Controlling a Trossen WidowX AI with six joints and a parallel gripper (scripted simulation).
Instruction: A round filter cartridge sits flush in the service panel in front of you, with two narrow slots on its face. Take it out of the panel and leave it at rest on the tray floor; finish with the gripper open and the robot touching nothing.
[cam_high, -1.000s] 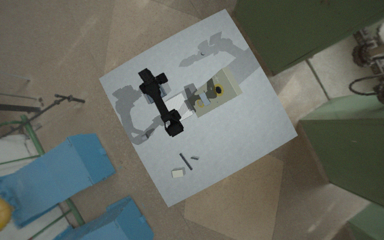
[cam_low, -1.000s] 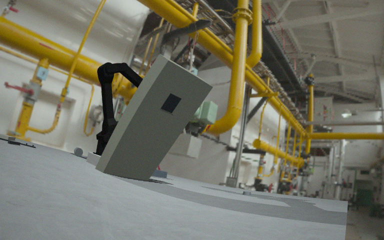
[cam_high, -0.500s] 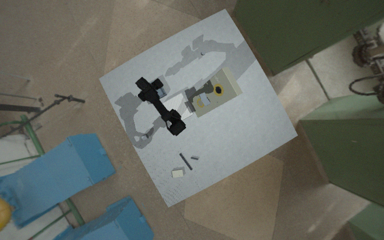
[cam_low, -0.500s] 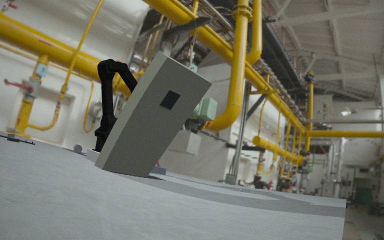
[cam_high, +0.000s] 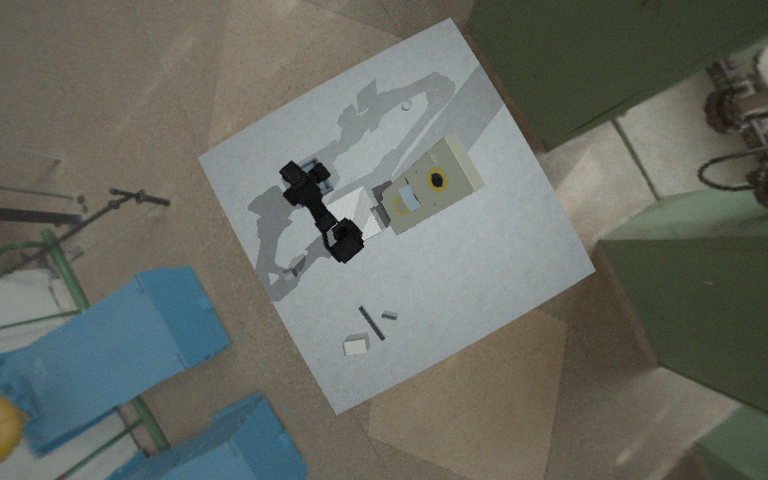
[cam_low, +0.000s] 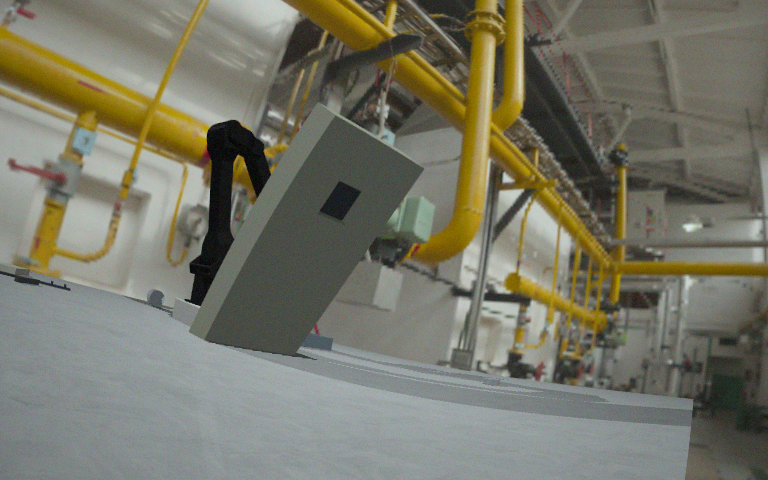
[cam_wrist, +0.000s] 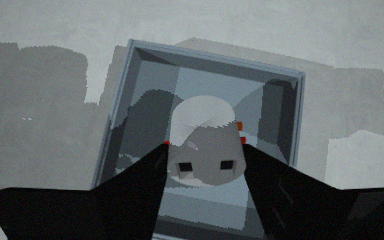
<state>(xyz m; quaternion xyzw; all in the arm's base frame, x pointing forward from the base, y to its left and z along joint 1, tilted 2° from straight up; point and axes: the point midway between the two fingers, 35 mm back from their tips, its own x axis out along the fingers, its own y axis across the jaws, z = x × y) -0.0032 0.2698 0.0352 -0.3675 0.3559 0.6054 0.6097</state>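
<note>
My gripper tip is now right at the round cartridge. The rest, counted from my gripper tip: service panel: 310 mm ahead, 340 mm to the right, 130 mm above; then cream block: 290 mm behind, 660 mm to the right, 50 mm below.
</note>
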